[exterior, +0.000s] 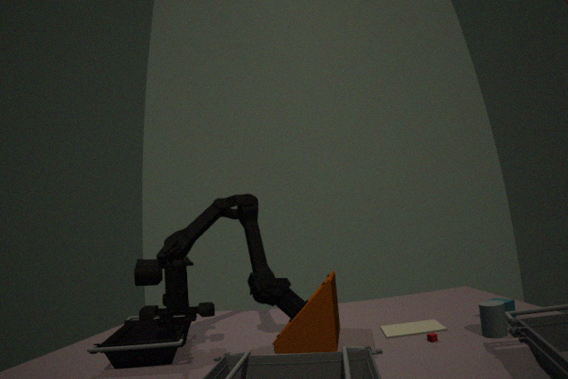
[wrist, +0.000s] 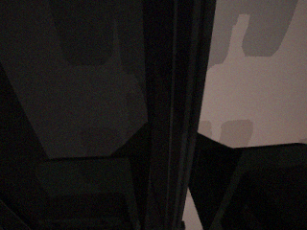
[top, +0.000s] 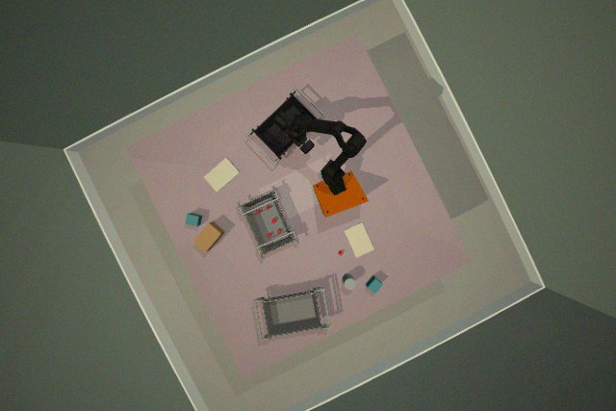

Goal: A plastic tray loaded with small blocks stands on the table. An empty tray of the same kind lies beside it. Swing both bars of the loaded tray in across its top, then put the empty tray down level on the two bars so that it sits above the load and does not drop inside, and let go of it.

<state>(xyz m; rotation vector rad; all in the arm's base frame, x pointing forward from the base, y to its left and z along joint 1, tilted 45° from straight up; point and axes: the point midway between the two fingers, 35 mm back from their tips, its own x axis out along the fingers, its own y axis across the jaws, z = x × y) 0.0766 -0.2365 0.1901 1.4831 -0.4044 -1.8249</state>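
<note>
My gripper tip is 3 cm short of the black tray, 7 cm to the left of it and 3 cm below it. From my gripper tip the other things lie so: small red cube (3 cm ahead, 61 cm to the left, 1 cm below); then grey cylinder (5 cm ahead, 74 cm to the left, 2 cm above); then tan block (59 cm ahead, 27 cm to the left, 1 cm above).
</note>
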